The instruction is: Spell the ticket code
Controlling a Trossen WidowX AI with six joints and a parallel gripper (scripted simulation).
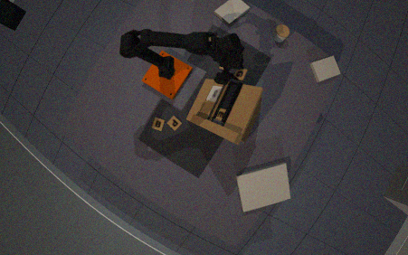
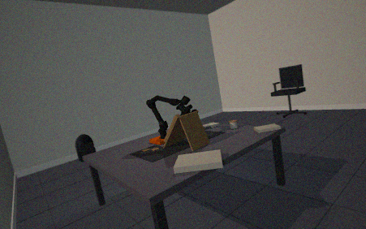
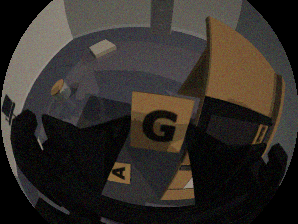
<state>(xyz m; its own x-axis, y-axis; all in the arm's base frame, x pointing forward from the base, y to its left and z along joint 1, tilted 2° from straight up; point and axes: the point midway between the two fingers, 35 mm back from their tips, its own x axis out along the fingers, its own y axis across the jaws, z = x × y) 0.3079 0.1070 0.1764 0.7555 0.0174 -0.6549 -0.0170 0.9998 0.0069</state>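
Right now the white ticket is 110 mm to the right of my gripper tip, 80 mm below it and 60 mm behind it. Also, from my gripper tip: small cup: 400 mm to the left, 140 mm below, 110 mm ahead; white slab: 420 mm to the right, 400 mm ahead, 150 mm below; dark mat: 170 mm below, 140 mm behind, 130 mm to the right.
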